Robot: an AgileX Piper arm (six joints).
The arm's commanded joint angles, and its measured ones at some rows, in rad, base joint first. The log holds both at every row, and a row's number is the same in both.
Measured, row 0: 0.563, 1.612, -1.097, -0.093, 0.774, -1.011
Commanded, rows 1 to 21: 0.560, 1.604, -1.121, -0.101, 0.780, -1.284; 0.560, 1.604, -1.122, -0.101, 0.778, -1.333; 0.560, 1.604, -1.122, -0.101, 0.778, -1.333; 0.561, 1.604, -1.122, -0.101, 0.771, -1.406; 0.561, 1.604, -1.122, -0.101, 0.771, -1.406; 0.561, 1.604, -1.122, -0.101, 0.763, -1.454; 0.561, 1.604, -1.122, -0.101, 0.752, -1.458; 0.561, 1.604, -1.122, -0.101, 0.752, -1.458; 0.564, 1.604, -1.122, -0.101, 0.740, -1.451; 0.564, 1.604, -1.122, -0.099, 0.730, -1.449; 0.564, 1.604, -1.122, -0.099, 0.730, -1.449; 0.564, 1.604, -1.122, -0.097, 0.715, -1.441; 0.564, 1.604, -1.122, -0.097, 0.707, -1.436; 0.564, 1.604, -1.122, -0.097, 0.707, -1.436; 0.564, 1.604, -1.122, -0.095, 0.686, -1.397; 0.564, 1.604, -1.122, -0.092, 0.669, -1.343; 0.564, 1.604, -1.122, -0.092, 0.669, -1.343; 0.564, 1.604, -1.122, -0.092, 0.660, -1.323; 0.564, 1.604, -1.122, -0.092, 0.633, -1.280; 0.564, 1.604, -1.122, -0.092, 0.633, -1.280; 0.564, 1.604, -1.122, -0.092, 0.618, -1.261
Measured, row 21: 0.563, 1.612, -1.114, -0.095, 0.653, -1.326
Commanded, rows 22 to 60: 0.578, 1.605, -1.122, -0.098, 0.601, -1.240; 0.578, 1.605, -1.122, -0.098, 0.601, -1.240; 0.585, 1.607, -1.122, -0.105, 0.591, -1.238; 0.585, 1.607, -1.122, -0.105, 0.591, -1.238; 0.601, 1.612, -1.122, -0.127, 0.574, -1.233; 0.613, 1.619, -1.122, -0.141, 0.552, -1.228; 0.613, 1.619, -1.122, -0.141, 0.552, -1.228; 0.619, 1.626, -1.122, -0.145, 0.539, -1.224; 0.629, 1.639, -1.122, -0.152, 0.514, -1.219; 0.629, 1.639, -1.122, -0.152, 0.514, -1.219; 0.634, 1.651, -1.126, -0.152, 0.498, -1.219; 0.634, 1.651, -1.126, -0.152, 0.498, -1.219; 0.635, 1.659, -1.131, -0.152, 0.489, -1.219; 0.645, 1.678, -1.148, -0.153, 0.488, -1.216; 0.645, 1.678, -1.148, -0.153, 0.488, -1.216; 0.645, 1.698, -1.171, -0.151, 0.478, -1.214; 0.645, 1.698, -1.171, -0.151, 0.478, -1.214; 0.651, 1.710, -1.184, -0.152, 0.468, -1.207; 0.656, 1.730, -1.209, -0.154, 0.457, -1.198; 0.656, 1.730, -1.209, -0.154, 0.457, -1.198; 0.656, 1.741, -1.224, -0.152, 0.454, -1.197; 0.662, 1.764, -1.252, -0.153, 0.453, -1.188; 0.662, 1.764, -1.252, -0.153, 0.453, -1.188; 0.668, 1.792, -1.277, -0.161, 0.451, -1.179; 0.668, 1.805, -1.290, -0.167, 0.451, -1.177; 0.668, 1.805, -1.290, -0.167, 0.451, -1.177; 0.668, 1.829, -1.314, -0.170, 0.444, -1.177; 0.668, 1.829, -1.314, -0.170, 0.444, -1.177; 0.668, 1.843, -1.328, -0.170, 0.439, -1.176; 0.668, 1.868, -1.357, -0.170, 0.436, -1.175; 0.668, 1.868, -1.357, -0.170, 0.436, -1.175; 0.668, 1.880, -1.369, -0.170, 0.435, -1.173; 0.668, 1.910, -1.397, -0.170, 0.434, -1.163; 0.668, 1.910, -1.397, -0.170, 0.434, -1.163; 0.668, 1.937, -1.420, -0.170, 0.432, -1.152; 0.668, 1.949, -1.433, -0.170, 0.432, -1.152; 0.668, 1.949, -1.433, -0.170, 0.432, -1.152; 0.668, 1.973, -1.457, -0.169, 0.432, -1.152; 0.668, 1.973, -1.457, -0.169, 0.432, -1.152
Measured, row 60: 0.666, 1.941, -1.421, -0.167, 0.435, -1.168
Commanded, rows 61 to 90: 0.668, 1.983, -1.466, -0.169, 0.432, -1.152; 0.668, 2.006, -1.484, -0.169, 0.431, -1.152; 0.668, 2.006, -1.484, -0.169, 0.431, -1.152; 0.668, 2.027, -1.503, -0.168, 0.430, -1.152; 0.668, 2.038, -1.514, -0.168, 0.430, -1.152; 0.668, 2.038, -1.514, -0.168, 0.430, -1.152; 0.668, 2.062, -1.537, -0.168, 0.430, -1.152; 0.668, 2.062, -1.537, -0.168, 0.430, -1.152; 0.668, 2.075, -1.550, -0.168, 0.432, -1.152; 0.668, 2.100, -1.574, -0.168, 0.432, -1.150; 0.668, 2.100, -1.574, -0.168, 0.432, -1.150; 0.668, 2.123, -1.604, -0.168, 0.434, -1.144; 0.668, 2.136, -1.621, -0.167, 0.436, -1.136; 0.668, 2.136, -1.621, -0.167, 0.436, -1.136; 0.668, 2.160, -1.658, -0.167, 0.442, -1.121; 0.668, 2.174, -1.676, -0.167, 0.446, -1.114; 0.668, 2.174, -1.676, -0.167, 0.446, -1.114; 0.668, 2.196, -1.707, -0.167, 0.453, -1.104; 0.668, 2.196, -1.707, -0.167, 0.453, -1.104; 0.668, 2.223, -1.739, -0.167, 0.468, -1.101; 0.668, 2.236, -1.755, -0.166, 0.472, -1.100; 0.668, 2.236, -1.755, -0.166, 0.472, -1.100; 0.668, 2.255, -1.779, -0.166, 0.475, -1.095; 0.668, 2.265, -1.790, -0.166, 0.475, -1.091; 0.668, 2.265, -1.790, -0.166, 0.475, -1.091; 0.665, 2.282, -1.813, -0.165, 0.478, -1.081; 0.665, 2.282, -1.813, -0.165, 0.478, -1.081; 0.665, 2.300, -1.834, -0.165, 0.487, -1.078; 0.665, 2.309, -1.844, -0.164, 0.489, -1.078; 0.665, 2.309, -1.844, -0.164, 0.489, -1.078
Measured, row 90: 0.666, 2.287, -1.812, -0.167, 0.472, -1.091
